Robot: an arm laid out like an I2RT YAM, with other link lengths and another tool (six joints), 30 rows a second.
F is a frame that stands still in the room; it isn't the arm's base.
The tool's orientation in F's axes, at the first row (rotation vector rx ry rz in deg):
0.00, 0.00, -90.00
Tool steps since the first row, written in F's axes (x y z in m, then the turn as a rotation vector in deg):
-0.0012, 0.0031, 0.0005, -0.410, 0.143, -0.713
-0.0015, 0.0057, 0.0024, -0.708, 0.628, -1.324
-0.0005, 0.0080, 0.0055, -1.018, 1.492, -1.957
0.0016, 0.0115, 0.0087, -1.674, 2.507, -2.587
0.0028, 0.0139, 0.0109, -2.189, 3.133, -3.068
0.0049, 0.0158, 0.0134, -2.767, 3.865, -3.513
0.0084, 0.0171, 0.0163, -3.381, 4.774, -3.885
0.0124, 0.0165, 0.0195, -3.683, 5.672, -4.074
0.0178, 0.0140, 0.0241, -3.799, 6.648, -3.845
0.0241, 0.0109, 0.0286, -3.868, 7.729, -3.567
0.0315, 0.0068, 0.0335, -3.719, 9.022, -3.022
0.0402, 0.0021, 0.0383, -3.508, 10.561, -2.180
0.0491, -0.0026, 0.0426, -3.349, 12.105, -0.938
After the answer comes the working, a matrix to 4 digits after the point.
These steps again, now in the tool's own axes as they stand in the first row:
-0.0031, -0.0012, 0.0005, -0.143, -0.410, -0.713
-0.0057, -0.0015, 0.0024, -0.628, -0.708, -1.324
-0.0080, -0.0005, 0.0055, -1.492, -1.018, -1.957
-0.0115, 0.0016, 0.0087, -2.507, -1.674, -2.587
-0.0139, 0.0028, 0.0109, -3.133, -2.189, -3.068
-0.0158, 0.0049, 0.0134, -3.865, -2.767, -3.513
-0.0171, 0.0084, 0.0163, -4.774, -3.381, -3.885
-0.0165, 0.0124, 0.0195, -5.672, -3.683, -4.074
-0.0140, 0.0178, 0.0241, -6.648, -3.799, -3.845
-0.0109, 0.0241, 0.0286, -7.729, -3.868, -3.567
-0.0068, 0.0315, 0.0335, -9.022, -3.719, -3.022
-0.0021, 0.0402, 0.0383, -10.561, -3.508, -2.180
0.0026, 0.0491, 0.0426, -12.105, -3.349, -0.938

The tool's axes in the first row as the columns of a matrix, in F's axes (rounded; the answer above uses it unrounded):
0.0000, 1.0000, 0.0000
-1.0000, 0.0000, 0.0000
0.0000, 0.0000, 1.0000

